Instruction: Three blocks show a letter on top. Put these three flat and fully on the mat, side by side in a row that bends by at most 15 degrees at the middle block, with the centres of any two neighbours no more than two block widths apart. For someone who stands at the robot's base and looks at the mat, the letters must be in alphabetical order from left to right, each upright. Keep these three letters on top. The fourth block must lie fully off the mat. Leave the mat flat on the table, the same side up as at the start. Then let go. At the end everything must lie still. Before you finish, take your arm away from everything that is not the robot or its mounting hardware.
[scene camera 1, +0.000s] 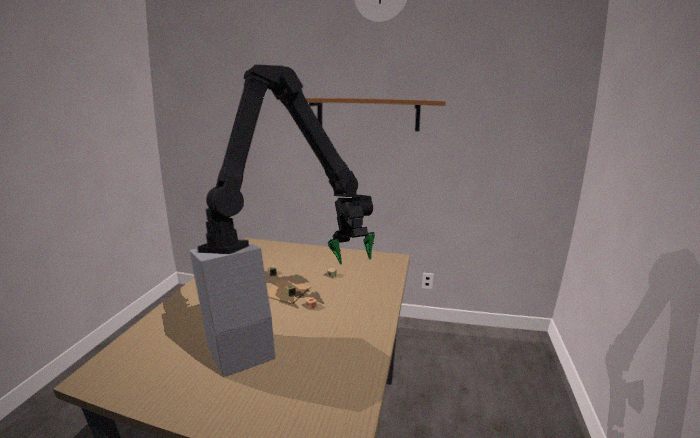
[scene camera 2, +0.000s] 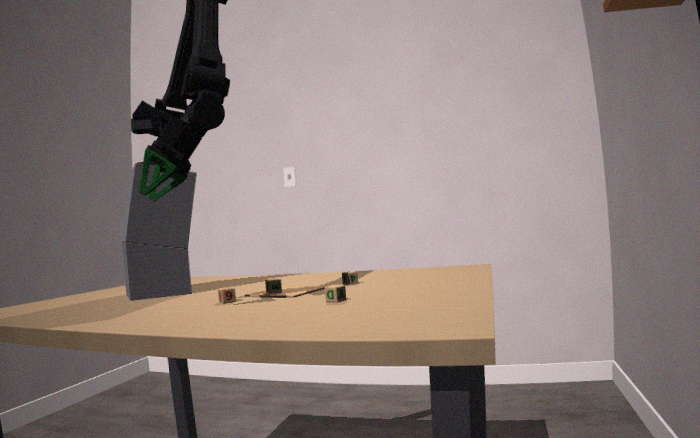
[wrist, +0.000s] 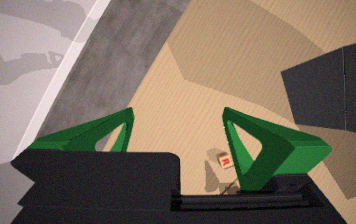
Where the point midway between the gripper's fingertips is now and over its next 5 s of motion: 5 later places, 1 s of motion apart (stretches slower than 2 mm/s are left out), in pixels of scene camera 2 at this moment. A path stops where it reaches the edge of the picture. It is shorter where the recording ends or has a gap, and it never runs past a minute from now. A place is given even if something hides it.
My gripper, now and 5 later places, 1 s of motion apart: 146, 196; 342, 226; 335, 229; 253, 233; 270, 237; 329, 231
